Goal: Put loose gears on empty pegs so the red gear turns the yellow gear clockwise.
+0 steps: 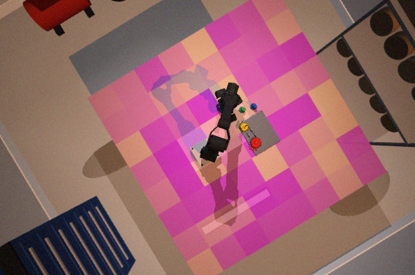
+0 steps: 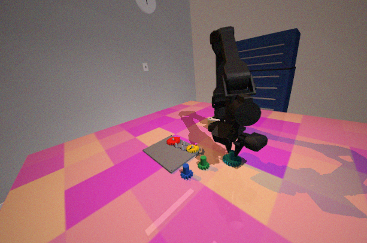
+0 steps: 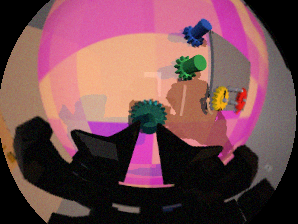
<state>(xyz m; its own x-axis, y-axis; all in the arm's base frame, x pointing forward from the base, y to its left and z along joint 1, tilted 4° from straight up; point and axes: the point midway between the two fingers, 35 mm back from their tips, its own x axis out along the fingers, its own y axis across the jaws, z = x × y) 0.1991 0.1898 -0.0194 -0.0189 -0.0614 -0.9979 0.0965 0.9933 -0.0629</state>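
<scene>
My gripper tip is 15 cm to the left of the yellow gear, 6 cm short of it and 1 cm above it. The rest, counted from my gripper tip: green gear: 9 cm ahead, 5 cm to the right, 1 cm below; blue gear: 16 cm ahead, 7 cm to the right, 1 cm below; teal gear: 1 cm below.
</scene>
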